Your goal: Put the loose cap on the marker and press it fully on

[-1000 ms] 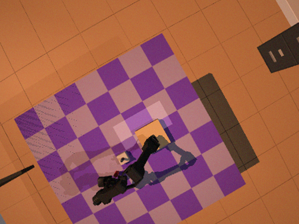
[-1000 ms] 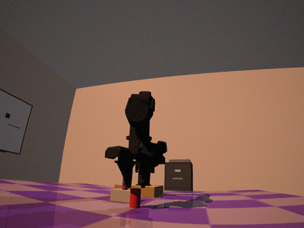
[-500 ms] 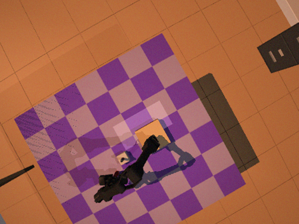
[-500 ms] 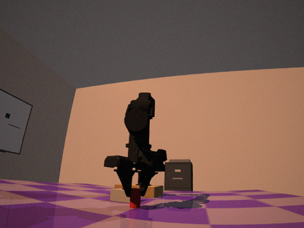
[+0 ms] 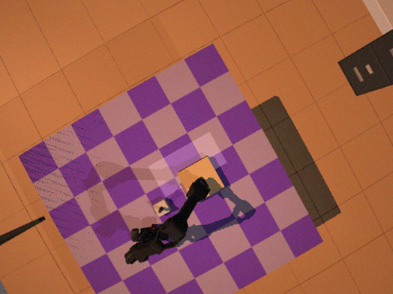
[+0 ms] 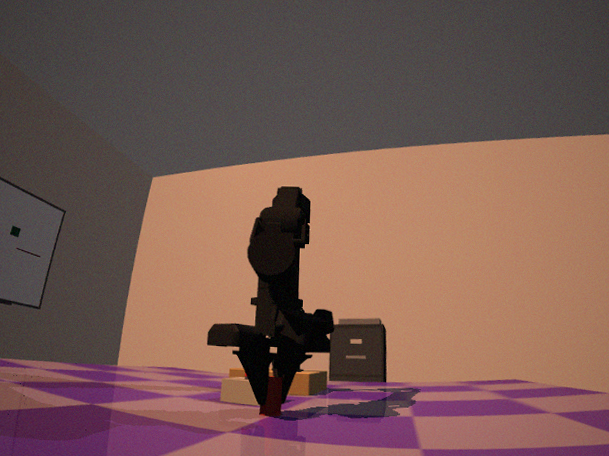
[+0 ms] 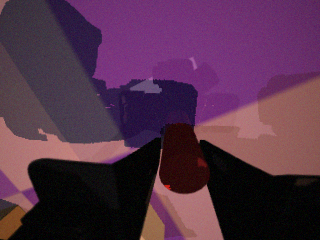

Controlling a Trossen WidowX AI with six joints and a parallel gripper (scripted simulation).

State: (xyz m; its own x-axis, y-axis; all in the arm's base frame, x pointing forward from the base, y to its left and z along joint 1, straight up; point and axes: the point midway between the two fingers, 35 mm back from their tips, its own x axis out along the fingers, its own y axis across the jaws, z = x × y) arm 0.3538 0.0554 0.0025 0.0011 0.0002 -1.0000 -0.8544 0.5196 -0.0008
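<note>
My gripper tip is 11 cm past the tan holder block and 7 cm to the left of it. Also, from my gripper tip: red cap (1 cm above).
</note>
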